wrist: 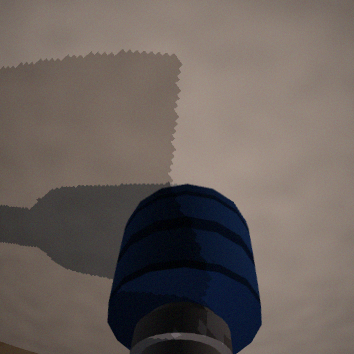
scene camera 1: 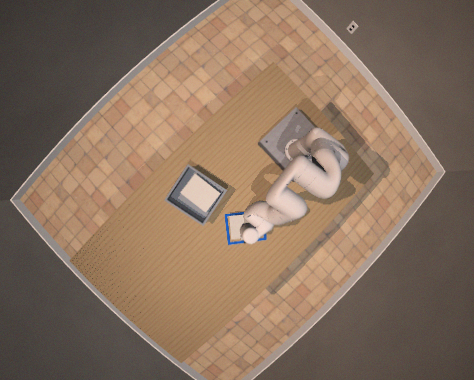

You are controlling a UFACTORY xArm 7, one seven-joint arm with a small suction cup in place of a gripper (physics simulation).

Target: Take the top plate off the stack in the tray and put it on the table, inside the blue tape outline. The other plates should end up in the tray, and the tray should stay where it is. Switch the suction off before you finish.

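Seen in the pictures: hand, tool point: (wrist: 185, 220); arm's base, link origin: (scene camera 1: 295, 151).
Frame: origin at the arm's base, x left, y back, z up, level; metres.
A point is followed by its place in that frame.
The suction cup (wrist: 185, 240) is dark blue with ribs and rests against the face of a pale plate (scene camera 1: 236, 227) @(y -0.517, x -0.016, z -0.021 m) (wrist: 280, 150) @(y -0.517, x 0.016, z -0.022 m), holding it. In the scene view the cup is hidden under the arm's wrist. The plate's visible part lies within the blue tape outline (scene camera 1: 227, 230) @(y -0.563, x -0.039, z -0.062 m); its right part is hidden by the arm. The plate is low over or on the table; I cannot tell which. The grey tray (scene camera 1: 185, 210) @(y -0.604, x -0.287, z -0.034 m) stands up and left of the outline, with another pale plate (scene camera 1: 201, 192) @(y -0.477, x -0.274, z -0.041 m) inside it. How many plates lie beneath that one is hidden.
The wooden table (scene camera 1: 150, 280) @(y -1.057, x -0.222, z -0.063 m) carries the tray and the outline. The arm's grey base plate (scene camera 1: 280, 135) @(y 0.016, x -0.116, z 0.002 m) is at the upper right of the table. The arm (scene camera 1: 287, 205) @(y -0.318, x -0.010, z 0.475 m) reaches down-left from it and covers the outline's right part. Tiled floor surrounds the table.
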